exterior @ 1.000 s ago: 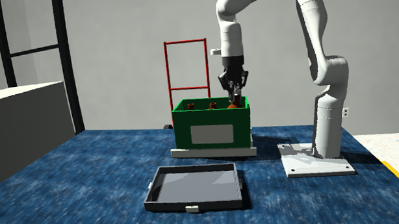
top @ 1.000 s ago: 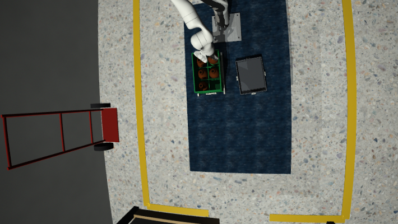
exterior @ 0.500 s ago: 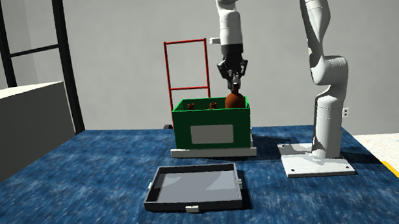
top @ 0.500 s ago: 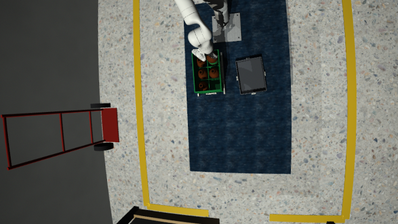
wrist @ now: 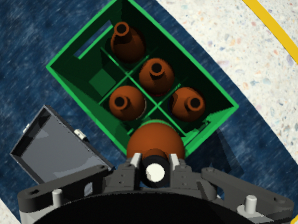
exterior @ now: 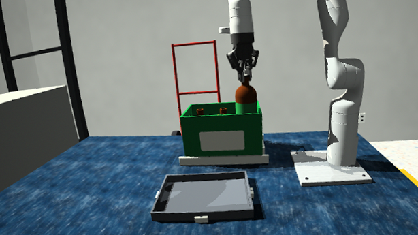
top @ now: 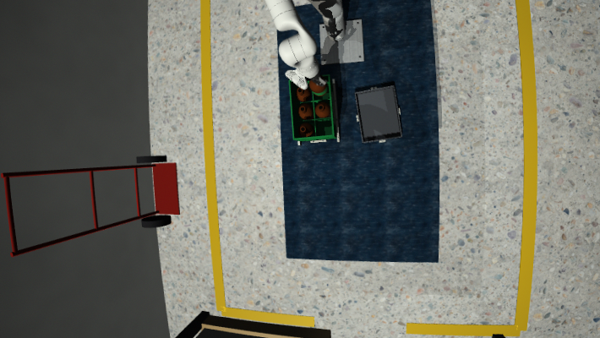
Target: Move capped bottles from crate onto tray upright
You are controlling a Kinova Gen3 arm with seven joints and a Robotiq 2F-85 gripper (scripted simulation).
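The bottle lies 7 cm below my hand. Also, from my hand: grey tray 28 cm to the left, 28 cm below, 6 cm ahead; green crate 21 cm below, 9 cm ahead, 2 cm to the right.
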